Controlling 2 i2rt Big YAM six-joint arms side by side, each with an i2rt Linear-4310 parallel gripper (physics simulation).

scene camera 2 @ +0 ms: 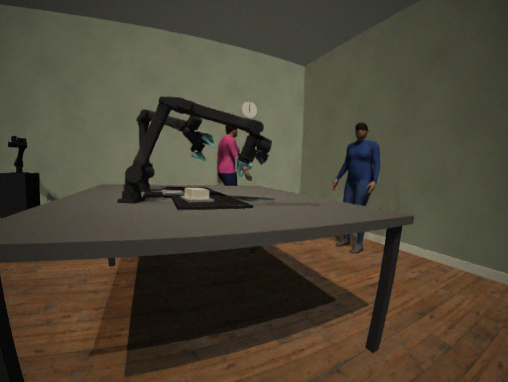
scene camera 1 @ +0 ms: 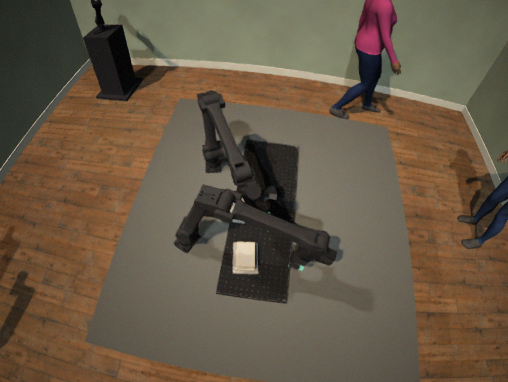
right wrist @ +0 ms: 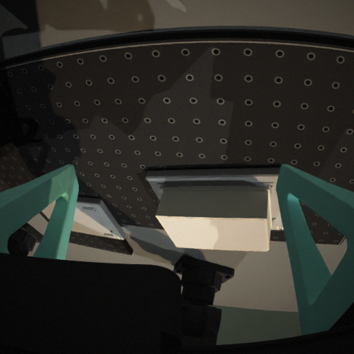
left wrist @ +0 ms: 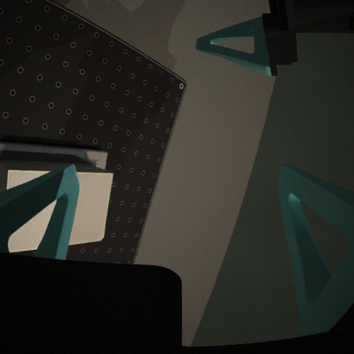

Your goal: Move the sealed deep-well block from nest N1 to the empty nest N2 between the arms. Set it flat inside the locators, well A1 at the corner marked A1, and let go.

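Note:
The cream sealed block sits in nest N1. Nest N2 is a pale grey, empty plate between the arms, mostly hidden by the arm in scene camera 1. My left gripper is open, high above the board. My right gripper is open, raised beyond the board's edge; its wrist view faces the block, which appears between its fingers, apart from them. The A1 marks are too small to read.
The black perforated board lies on the grey table. The right arm stretches across above the board. One right finger shows near the top in the left wrist view.

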